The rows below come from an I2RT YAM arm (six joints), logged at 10 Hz.
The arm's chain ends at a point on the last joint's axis. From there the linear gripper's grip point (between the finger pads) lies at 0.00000 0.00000 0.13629 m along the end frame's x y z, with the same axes.
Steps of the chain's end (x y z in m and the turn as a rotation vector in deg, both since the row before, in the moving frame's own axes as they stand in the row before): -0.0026, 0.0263, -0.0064, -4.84, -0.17, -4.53; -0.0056, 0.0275, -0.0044, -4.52, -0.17, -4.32; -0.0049, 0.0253, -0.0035, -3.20, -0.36, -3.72; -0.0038, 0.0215, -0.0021, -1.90, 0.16, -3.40; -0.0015, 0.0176, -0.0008, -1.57, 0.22, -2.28; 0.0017, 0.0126, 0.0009, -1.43, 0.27, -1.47; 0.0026, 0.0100, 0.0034, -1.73, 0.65, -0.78; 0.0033, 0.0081, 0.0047, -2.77, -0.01, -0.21; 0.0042, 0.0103, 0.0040, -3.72, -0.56, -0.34; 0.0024, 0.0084, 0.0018, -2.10, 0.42, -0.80; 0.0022, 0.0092, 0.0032, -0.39, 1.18, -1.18; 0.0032, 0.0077, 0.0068, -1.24, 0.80, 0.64
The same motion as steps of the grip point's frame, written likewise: -0.0025, 0.0378, -0.0069, -4.84, -0.17, -4.53; -0.0056, 0.0382, -0.0048, -4.52, -0.17, -4.32; -0.0055, 0.0329, -0.0037, -3.20, -0.36, -3.72; -0.0033, 0.0260, -0.0022, -1.90, 0.16, -3.40; -0.0009, 0.0213, -0.0009, -1.57, 0.22, -2.28; 0.0024, 0.0160, 0.0009, -1.43, 0.27, -1.47; 0.0042, 0.0141, 0.0033, -1.73, 0.65, -0.78; 0.0033, 0.0147, 0.0045, -2.77, -0.01, -0.21; 0.0029, 0.0191, 0.0037, -3.72, -0.56, -0.34; 0.0034, 0.0134, 0.0017, -2.10, 0.42, -0.80; 0.0050, 0.0101, 0.0032, -0.39, 1.18, -1.18; 0.0051, 0.0107, 0.0068, -1.24, 0.80, 0.64
